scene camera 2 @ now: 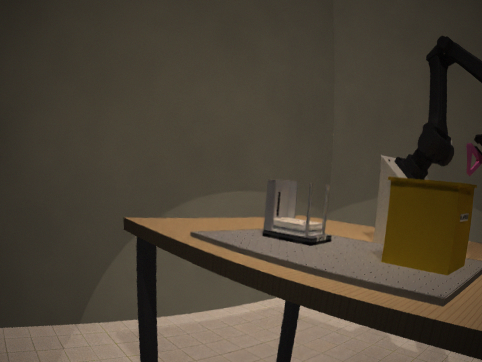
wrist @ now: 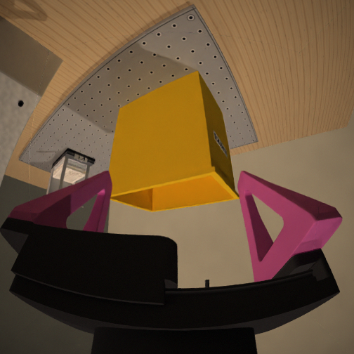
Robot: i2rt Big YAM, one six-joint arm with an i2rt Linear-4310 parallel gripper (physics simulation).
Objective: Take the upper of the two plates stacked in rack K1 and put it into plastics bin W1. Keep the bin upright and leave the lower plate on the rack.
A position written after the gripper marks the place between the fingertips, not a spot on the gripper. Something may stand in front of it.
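Note:
The wrist view takes in the gripper (wrist: 174, 177) and also the yellow bin W1 (wrist: 170, 150). Scene camera 2 shows the yellow bin W1 (scene camera 2: 426, 229) as well.

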